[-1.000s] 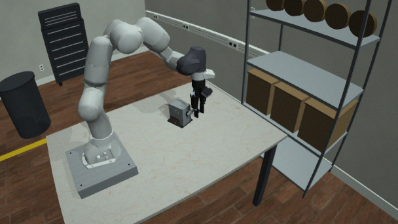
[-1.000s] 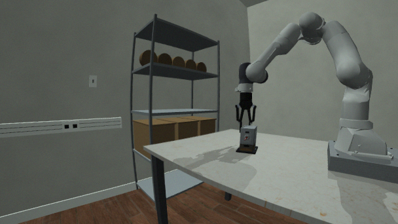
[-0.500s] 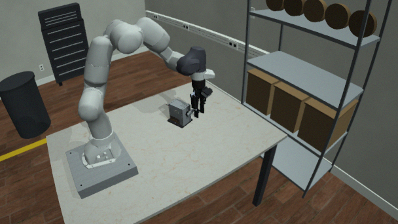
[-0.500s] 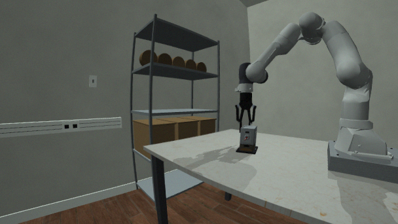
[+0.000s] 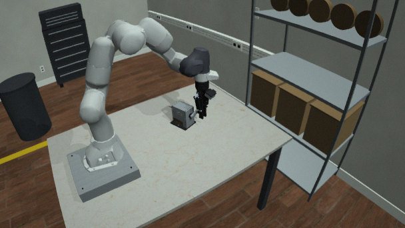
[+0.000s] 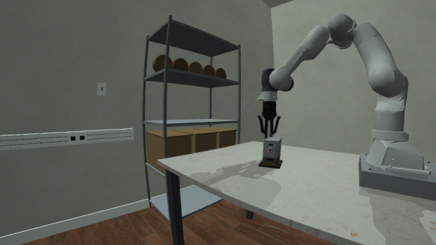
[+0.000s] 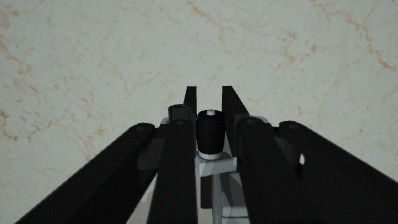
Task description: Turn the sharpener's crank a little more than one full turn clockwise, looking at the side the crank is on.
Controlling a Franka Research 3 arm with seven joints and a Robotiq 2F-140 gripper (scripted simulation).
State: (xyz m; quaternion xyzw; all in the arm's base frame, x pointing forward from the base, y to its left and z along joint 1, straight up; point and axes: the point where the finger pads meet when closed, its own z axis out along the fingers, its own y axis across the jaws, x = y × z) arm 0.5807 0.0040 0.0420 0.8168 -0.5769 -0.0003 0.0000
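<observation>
Right now the crank is 20 mm to the left of my hand, 20 mm behind it and 10 mm below it.
</observation>
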